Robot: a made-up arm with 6 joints. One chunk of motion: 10 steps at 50 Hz.
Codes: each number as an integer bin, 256 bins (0 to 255) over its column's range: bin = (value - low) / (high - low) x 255, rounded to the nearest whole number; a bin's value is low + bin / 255 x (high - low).
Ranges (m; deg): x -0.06..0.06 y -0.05..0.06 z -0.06..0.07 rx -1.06..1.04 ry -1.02..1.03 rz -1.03..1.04
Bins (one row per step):
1: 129 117 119 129 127 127
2: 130 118 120 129 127 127
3: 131 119 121 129 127 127
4: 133 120 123 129 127 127
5: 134 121 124 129 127 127
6: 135 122 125 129 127 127
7: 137 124 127 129 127 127
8: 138 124 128 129 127 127
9: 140 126 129 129 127 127
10: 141 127 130 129 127 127
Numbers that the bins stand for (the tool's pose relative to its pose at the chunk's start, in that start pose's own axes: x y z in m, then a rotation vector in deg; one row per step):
1: 0.0007 0.0005 0.0007 0.00 0.00 0.00
2: 0.0012 0.0009 0.0012 0.00 0.00 0.00
3: 0.0016 0.0013 0.0017 0.00 0.00 0.00
4: 0.0026 0.0018 0.0027 0.00 0.00 0.00
5: 0.0031 0.0022 0.0032 0.00 0.00 0.00
6: 0.0035 0.0026 0.0037 0.00 0.00 0.00
7: 0.0045 0.0035 0.0047 0.00 0.00 0.00
8: 0.0049 0.0035 0.0053 0.00 0.00 0.00
9: 0.0059 0.0044 0.0058 0.00 0.00 0.00
10: 0.0064 0.0048 0.0063 0.00 0.00 0.00

